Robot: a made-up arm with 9 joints.
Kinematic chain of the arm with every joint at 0, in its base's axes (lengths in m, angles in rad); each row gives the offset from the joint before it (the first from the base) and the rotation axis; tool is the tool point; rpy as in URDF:
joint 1: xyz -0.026 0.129 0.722 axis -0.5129 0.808 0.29
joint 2: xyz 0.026 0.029 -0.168 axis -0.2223 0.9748 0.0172
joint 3: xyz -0.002 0 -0.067 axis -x
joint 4: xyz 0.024 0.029 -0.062 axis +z
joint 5: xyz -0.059 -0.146 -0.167 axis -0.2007 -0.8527 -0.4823
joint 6: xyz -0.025 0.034 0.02 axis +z
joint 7: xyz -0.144 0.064 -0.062 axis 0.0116 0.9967 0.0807
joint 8: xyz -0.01 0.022 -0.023 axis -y
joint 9: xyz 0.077 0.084 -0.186 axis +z
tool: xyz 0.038 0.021 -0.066 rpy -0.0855 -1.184 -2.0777
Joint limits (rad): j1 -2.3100..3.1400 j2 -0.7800..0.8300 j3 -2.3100..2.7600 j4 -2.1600..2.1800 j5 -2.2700..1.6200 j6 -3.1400..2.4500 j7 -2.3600..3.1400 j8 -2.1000..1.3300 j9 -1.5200..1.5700
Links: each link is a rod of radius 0.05 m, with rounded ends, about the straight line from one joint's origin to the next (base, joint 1, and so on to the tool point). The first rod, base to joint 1, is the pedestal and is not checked.
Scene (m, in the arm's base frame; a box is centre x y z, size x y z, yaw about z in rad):
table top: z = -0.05
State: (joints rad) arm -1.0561 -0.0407 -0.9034 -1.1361 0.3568 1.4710 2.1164 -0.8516 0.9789
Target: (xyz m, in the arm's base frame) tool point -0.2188 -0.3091 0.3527
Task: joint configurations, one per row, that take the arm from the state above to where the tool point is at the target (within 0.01 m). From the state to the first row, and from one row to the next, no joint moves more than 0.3 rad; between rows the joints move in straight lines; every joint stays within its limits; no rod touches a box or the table.
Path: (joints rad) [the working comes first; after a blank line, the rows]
Joints at the target: -0.0817 0.2119 -0.1108 -0.2378 -0.0393 1.9603 1.8101 -0.5899 0.8972
Straight joint move there: clear.

1: -0.8125 0.0224 -0.7052 -0.9115 0.2578 1.5933 2.0398 -0.7862 0.9585
2: -0.5689 0.0856 -0.5071 -0.6869 0.1588 1.7157 1.9633 -0.7207 0.9381
3: -0.3253 0.1487 -0.3089 -0.4624 0.0597 1.8380 1.8867 -0.6553 0.9176
4: -0.0817 0.2119 -0.1108 -0.2378 -0.0393 1.9603 1.8101 -0.5899 0.8972

